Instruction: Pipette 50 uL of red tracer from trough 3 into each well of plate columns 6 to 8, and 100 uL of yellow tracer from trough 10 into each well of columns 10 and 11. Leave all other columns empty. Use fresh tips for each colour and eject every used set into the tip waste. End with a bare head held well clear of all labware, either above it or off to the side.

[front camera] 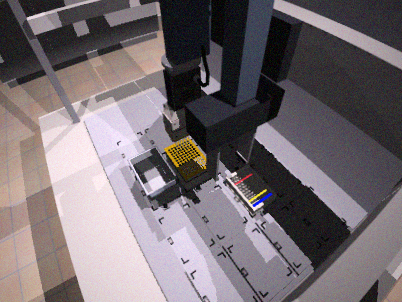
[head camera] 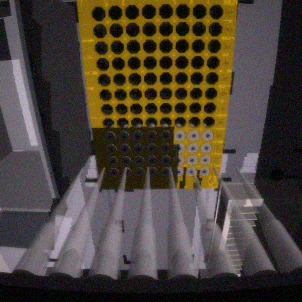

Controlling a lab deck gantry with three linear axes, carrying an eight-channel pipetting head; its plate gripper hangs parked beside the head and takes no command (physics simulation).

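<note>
The pipetting head (front camera: 182, 87) hangs behind the tip rack. Eight clear tips (head camera: 147, 220) are on its channels, points near the rack's lower edge in the head view; no coloured liquid shows in them. The yellow tip rack (front camera: 169, 152) (head camera: 90, 70) has eight empty rows and four rows of tips, partly shaded. The trough block (front camera: 245, 190) (head camera: 247, 192) holds a red strip (front camera: 243, 179), a yellow strip (front camera: 258, 195) and a blue strip (front camera: 262, 200). The tip waste (front camera: 162, 188) (head camera: 34, 107) is an open grey bin. The parked plate gripper (front camera: 231, 167) is open, paddles apart. No well plate can be made out.
The waste bin stands close beside the tip rack, and the trough block stands on the rack's other side. The gripper's black housing (front camera: 220, 120) hangs between the head and the troughs. Deck position marks lie in front of the labware. A thin grey post (front camera: 50, 65) rises at the left.
</note>
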